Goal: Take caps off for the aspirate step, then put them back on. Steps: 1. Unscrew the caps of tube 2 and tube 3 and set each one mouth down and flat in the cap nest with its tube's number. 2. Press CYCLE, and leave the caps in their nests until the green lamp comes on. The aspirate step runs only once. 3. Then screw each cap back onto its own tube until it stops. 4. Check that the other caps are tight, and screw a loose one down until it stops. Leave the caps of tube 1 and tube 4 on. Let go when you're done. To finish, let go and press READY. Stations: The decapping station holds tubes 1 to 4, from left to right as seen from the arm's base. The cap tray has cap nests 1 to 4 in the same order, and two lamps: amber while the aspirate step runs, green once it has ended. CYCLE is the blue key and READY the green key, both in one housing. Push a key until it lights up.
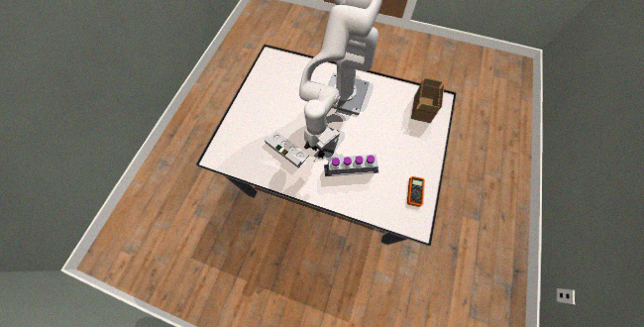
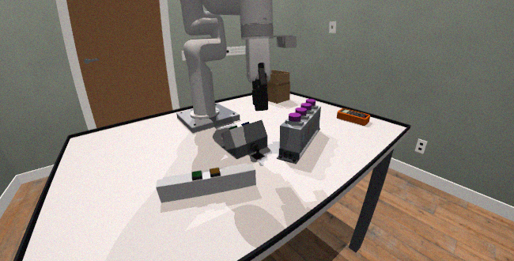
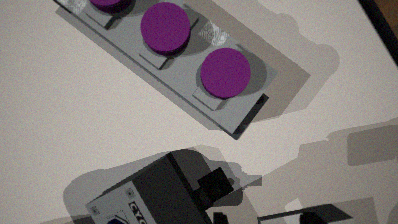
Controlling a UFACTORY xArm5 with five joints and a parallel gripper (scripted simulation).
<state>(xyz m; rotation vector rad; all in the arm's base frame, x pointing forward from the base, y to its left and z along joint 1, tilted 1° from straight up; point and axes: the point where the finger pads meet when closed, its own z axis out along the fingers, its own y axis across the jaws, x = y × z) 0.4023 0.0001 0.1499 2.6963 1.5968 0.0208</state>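
Right now the purple cap is 10 mm behind my hand, 190 mm to the left of it and 60 mm below it. From my hand the other things lie so: key housing: 90 mm behind, 120 mm below; then blue key: 110 mm behind, 20 mm to the left, 110 mm below; then green key: 110 mm behind, 20 mm to the right, 110 mm below.
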